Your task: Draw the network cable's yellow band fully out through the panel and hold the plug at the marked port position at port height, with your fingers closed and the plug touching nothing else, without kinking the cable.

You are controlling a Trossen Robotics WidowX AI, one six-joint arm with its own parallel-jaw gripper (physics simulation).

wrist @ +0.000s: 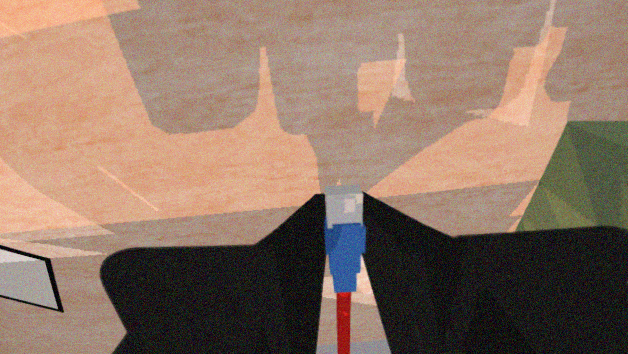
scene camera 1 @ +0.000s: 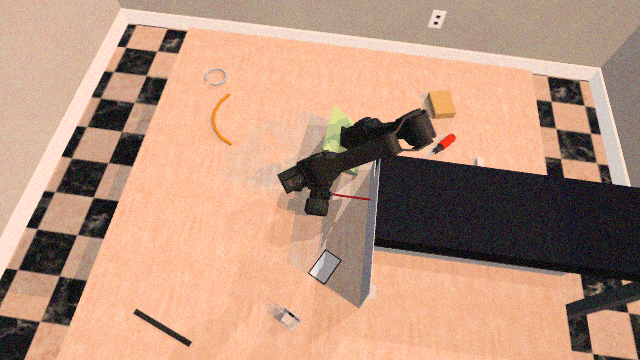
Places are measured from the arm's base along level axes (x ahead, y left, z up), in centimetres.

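Pixels of known places: gripper, fingertip midpoint: (wrist: 339, 202) (scene camera 1: 324, 196); arm's base at its link origin: (scene camera 1: 347, 139).
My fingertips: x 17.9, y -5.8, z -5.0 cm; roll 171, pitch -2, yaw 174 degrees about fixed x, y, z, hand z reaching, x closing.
Note:
Ahead of a thing's pixels: the offset from my fingertips to its top centre. "pt": to the spot under its first point. Level surfaces: height alone.
My gripper (scene camera 1: 322, 196) (wrist: 339, 202) is shut on the blue plug @[dx +0.1, dy +0.1, dz +3.0 cm] (wrist: 345, 245), which has a clear tip and points away from the panel. In the scene view a small bit of the blue plug (scene camera 1: 330, 193) shows beside the fingers. The red cable @[pt dx +0.9, dy +7.9, dz +3.1 cm] (scene camera 1: 351, 196) (wrist: 343, 322) runs nearly straight from the plug to the upright grey panel @[pt dx +27.9, dy +11.6, dz +13.7 cm] (scene camera 1: 367, 280), with no kink in the stretch that shows. The yellow band does not show in either view. I cannot tell which mark is the port position, or the plug's exact height above the table.
A black-edged pale rectangle @[pt dx +21.6, dy +1.7, dz -0.6 cm] (scene camera 1: 325, 267) (wrist: 25, 280) lies left of the panel. A green faceted object (scene camera 1: 334, 132) (wrist: 595, 185) is near the arm. A long black slab @[dz +9.6 cm] (scene camera 1: 500, 215) extends behind the panel. A small clear part @[pt dx +36.8, dy -6.8, dz +4.6 cm] (scene camera 1: 288, 318), black strip @[dx +40.9, dy -39.2, dz -0.3 cm] (scene camera 1: 162, 327) and orange curved strip @[dx -25.6, dy -33.6, dz +0.2 cm] (scene camera 1: 214, 120) lie farther out.

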